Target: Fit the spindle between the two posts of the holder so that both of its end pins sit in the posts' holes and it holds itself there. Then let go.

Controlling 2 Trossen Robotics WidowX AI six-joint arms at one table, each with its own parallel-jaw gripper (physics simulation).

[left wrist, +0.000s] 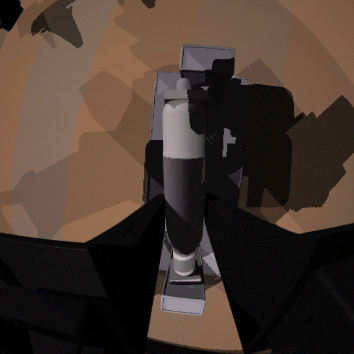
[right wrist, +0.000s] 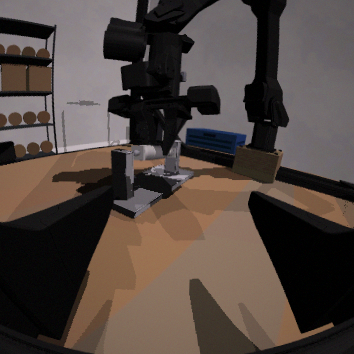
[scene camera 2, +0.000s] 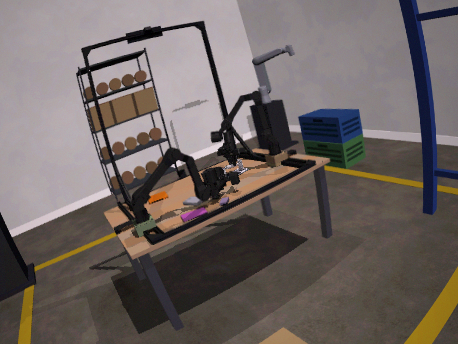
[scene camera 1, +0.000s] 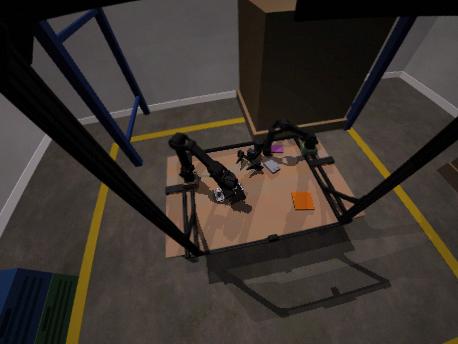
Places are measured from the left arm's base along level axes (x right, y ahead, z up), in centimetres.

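Pixels of known places: left gripper, fingertip midpoint: (left wrist: 183,200) (right wrist: 157,154) (scene camera 2: 233,166) (scene camera 1: 227,187); right gripper, fingertip midpoint: (right wrist: 182,195) (scene camera 2: 226,173) (scene camera 1: 241,166); left arm's base, origin of the base link: (right wrist: 261,148) (scene camera 2: 275,153) (scene camera 1: 189,178); right arm's base, origin of the base link: (scene camera 2: 142,219) (scene camera 1: 309,146).
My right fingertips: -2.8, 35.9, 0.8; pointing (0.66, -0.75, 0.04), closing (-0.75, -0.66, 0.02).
For each thing: its middle in the pictures, then the offset to it from my right fingertips, as dx, dy, dz. "pt": a spot on its surface instead.
- grey holder, body centre: (left wrist: 184,273) (right wrist: 171,155) (scene camera 2: 240,164) (scene camera 1: 218,192) +15.7, -17.5, -3.2
- light spindle, body centre: (left wrist: 184,199) (right wrist: 156,151) +13.8, -11.4, -1.3
- far post, body centre: (left wrist: 202,83) (right wrist: 122,173) +12.8, -4.1, -3.2
- orange square, surface spot: (scene camera 2: 158,197) pt +26.0, +34.9, -6.2
- grey block, body centre: (scene camera 2: 194,200) (scene camera 1: 271,166) -1.4, +22.6, -6.4
- magenta block, body centre: (scene camera 2: 194,214) (scene camera 1: 275,148) -17.1, +29.7, -6.6
- small purple block, body centre: (scene camera 2: 224,201) -18.1, +13.2, -6.4
The grey holder (scene camera 1: 219,195) (scene camera 2: 242,169) (right wrist: 140,201) stands on the table, its two posts upright. My left gripper (left wrist: 183,200) is shut on the light spindle (left wrist: 183,132) (right wrist: 149,152), low over the holder. In the right wrist view the spindle lies roughly level, near the height of the post tops. In the left wrist view its far pin shows in front of the far post (left wrist: 197,57), towards that post's left edge; the other end is close to the near post (left wrist: 183,304). The holes are hidden, so pin seating cannot be told. My right gripper (right wrist: 182,195) is open and empty, apart from the holder.
An orange square (scene camera 1: 303,201) (scene camera 2: 158,197), a grey block (scene camera 1: 272,166) (scene camera 2: 191,201) and a magenta block (scene camera 1: 277,149) (scene camera 2: 194,215) lie on the table. A small purple block (scene camera 2: 224,201) lies near the right gripper. A black frame surrounds the table.
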